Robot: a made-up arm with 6 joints.
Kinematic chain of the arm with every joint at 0, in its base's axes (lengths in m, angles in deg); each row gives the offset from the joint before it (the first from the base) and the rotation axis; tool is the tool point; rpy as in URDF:
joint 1: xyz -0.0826 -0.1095 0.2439 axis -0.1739 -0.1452 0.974
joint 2: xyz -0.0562 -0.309 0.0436 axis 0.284 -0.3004 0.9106
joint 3: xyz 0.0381 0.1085 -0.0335 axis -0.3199 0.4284 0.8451
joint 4: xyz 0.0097 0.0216 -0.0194 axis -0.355 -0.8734 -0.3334
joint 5: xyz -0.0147 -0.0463 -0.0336 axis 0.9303 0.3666 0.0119
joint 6: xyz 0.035 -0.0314 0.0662 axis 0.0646 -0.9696 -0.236
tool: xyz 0.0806 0.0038 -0.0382 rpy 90 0 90
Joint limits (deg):
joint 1: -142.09..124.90
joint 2: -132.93..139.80
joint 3: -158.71..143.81
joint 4: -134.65..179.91
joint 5: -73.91..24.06
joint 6: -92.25..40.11
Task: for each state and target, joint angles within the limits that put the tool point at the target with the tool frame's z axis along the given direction. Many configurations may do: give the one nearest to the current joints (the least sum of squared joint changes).
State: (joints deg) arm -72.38 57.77 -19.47 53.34 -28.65 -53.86
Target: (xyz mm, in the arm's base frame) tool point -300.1 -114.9 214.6 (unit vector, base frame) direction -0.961 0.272 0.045
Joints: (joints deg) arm -71.71 11.42 -46.00 82.06 -73.91 -87.72
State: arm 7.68 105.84 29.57 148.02 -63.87 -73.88
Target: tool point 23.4 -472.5 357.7 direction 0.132 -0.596 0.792
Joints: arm 41.68 129.39 65.66 108.48 -41.92 -24.20
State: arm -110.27 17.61 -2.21 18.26 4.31 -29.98
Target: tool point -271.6 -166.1 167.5 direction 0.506 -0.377 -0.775
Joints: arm -84.31 10.16 19.34 -14.27 -11.59 -25.82
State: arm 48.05 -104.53 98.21 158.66 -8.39 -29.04
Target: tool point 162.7 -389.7 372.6 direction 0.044 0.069 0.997
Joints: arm 36.26 -69.20 143.81 179.58 23.48 14.70
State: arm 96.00 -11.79 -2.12 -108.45 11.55 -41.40
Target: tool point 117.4 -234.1 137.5 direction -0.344 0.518 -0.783
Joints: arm 57.59 -43.71 -12.02 -112.08 17.97 -8.67
